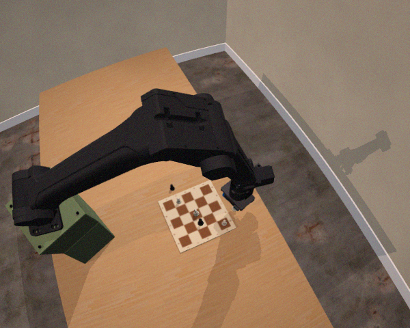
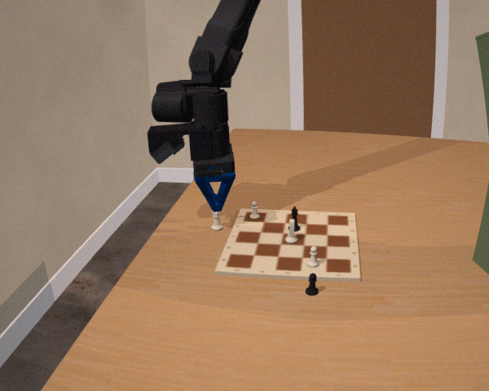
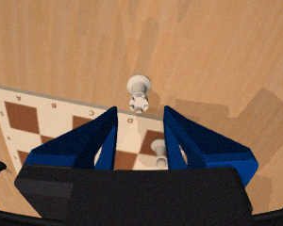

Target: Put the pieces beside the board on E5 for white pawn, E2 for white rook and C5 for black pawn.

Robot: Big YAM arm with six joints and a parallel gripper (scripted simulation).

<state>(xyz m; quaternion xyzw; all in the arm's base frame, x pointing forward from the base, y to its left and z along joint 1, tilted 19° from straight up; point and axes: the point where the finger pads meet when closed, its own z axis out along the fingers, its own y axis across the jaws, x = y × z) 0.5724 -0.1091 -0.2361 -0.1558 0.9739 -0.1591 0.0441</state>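
My gripper is now 3 cm above the white rook. The rest, counted from my hand: tall black piece: 14 cm behind, 2 cm below; then tall white piece: 14 cm behind, 3 cm to the left, 3 cm below; then chessboard: 14 cm behind, 5 cm below, 3 cm to the left.
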